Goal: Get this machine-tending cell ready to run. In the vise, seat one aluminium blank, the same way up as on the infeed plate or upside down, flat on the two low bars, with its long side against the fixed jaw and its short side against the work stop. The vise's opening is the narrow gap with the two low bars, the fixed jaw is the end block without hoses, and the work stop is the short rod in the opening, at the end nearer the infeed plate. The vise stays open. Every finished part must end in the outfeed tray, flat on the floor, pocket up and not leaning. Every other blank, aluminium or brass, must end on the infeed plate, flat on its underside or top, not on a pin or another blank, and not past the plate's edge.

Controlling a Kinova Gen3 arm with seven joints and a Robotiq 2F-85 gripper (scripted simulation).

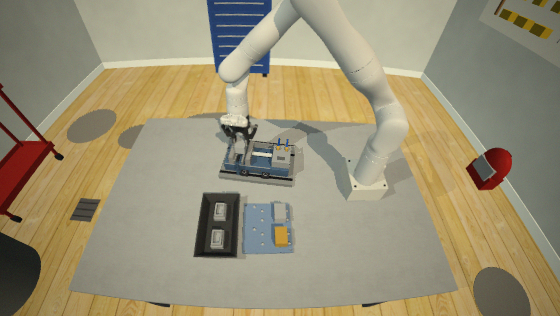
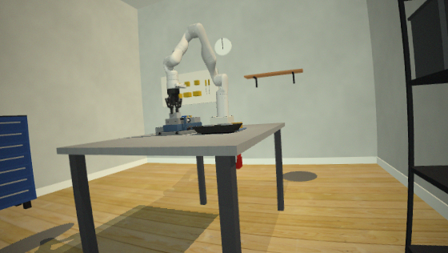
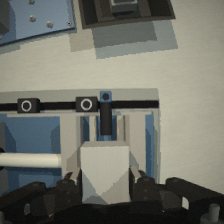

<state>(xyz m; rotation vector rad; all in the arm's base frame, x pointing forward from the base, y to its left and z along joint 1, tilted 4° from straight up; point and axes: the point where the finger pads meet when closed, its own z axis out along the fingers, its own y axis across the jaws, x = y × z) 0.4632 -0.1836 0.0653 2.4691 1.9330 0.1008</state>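
Now: the vise 90 mm below my hand, 60 mm behind it and 20 mm to the left of it. Also, from my hand: hose block (160 mm behind, 60 mm below, 40 mm to the left); then brass blank (360 mm to the left, 110 mm below, 110 mm behind).
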